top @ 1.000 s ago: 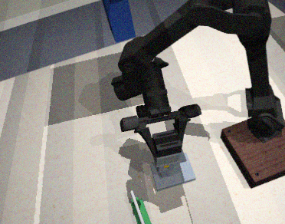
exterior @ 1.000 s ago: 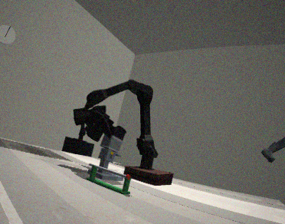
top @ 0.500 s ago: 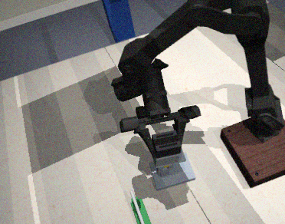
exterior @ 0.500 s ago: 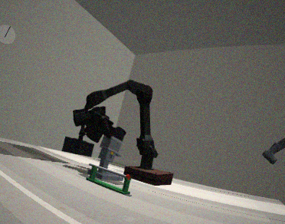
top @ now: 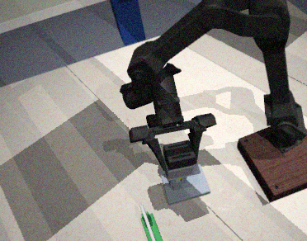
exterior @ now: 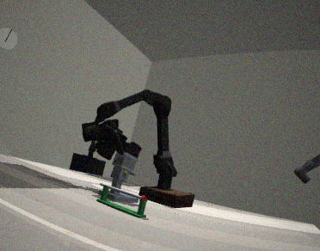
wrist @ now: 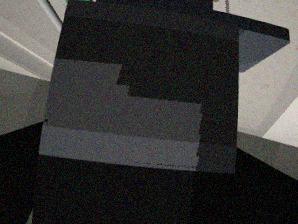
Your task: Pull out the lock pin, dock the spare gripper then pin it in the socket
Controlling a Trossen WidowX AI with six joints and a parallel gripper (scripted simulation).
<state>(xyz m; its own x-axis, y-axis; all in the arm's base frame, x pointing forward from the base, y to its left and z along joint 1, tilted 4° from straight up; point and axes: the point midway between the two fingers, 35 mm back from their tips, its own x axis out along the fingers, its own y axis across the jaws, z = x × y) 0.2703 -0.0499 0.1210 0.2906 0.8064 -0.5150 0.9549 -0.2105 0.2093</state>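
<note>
My gripper tip is now 2 cm to the left of the spare gripper and 1 cm above it. Round my gripper tip: grey mount (9 cm below, 1 cm to the right, 1 cm behind); then green rack (12 cm ahead, 11 cm below, 8 cm to the left).
</note>
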